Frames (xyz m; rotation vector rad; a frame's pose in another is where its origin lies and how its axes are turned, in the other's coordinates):
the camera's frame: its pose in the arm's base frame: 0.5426 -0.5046 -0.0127 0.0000 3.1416 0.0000
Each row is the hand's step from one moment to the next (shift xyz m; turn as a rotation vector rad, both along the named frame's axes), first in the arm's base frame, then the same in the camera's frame.
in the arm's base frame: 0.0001 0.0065 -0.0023 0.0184 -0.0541 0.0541
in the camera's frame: -0.0001 0.0065 0.0023 -0.0184 -0.0541 -0.0541
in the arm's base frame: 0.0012 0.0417 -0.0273 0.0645 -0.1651 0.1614
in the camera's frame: -0.0012 0.0417 0.0273 -0.0645 -0.1651 -0.1614
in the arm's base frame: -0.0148 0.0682 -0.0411 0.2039 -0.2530 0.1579
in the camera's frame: 0.0148 0.0682 0.0411 -0.2039 -0.2530 -0.1579
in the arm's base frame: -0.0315 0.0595 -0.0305 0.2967 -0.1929 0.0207
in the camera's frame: 0.0315 0.0595 0.0305 -0.2967 -0.1929 -0.0207
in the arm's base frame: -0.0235 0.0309 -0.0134 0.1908 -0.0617 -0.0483
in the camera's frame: 0.0235 0.0309 0.0134 -0.1908 -0.0617 0.0483
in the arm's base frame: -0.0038 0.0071 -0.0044 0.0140 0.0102 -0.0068
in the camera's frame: 0.0038 0.0071 0.0044 -0.0140 0.0102 0.0068
